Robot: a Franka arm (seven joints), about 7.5 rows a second.
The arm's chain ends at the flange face. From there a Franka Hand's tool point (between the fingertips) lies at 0.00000 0.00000 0.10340 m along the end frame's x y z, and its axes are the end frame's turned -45 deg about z.
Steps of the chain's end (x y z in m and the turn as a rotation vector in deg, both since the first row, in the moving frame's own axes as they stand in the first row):
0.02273, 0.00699, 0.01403, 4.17, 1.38, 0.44
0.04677, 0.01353, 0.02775, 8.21, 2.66, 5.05
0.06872, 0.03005, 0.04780, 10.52, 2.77, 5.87
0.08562, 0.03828, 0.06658, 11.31, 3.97, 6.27
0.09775, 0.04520, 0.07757, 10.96, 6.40, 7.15
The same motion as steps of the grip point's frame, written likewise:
0.01822, 0.01749, 0.01373, 1.97, 3.92, 0.44
0.03762, 0.03620, 0.02658, 3.92, 7.69, 5.05
0.04468, 0.06089, 0.04594, 5.48, 9.40, 5.87
0.05330, 0.07939, 0.06433, 5.19, 10.80, 6.27
0.05943, 0.09670, 0.07505, 3.22, 12.28, 7.15

